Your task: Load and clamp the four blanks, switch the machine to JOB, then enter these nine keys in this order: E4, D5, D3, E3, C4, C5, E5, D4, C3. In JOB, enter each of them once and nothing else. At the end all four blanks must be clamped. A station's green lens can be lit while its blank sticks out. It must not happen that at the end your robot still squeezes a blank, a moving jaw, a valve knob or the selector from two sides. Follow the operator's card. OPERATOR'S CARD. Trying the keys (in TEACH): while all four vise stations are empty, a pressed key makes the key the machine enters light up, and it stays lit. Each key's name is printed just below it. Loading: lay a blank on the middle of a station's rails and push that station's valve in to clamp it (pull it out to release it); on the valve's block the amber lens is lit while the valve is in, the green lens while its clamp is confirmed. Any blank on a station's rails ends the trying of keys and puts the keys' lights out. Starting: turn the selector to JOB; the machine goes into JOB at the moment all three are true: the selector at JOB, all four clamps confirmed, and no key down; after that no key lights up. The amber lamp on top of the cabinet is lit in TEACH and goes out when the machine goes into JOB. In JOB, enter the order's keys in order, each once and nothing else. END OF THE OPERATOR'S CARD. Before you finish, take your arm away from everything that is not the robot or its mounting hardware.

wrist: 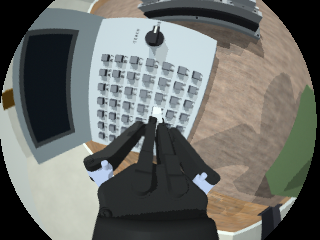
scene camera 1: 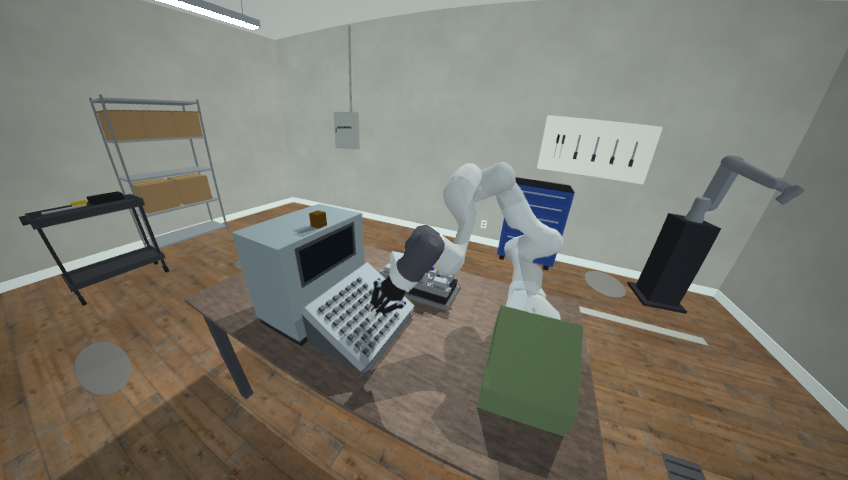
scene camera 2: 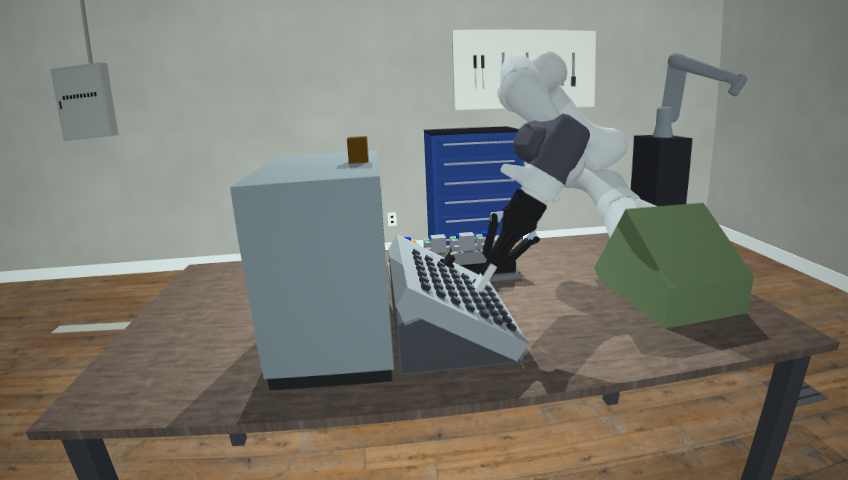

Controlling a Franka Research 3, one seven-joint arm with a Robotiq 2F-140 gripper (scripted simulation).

Scene:
same spot on grey keypad: (wrist: pixel 182 46) = (scene camera 2: pixel 467 274)
same spot on grey cabinet: (scene camera 2: pixel 310 230) = (scene camera 1: pixel 258 263)

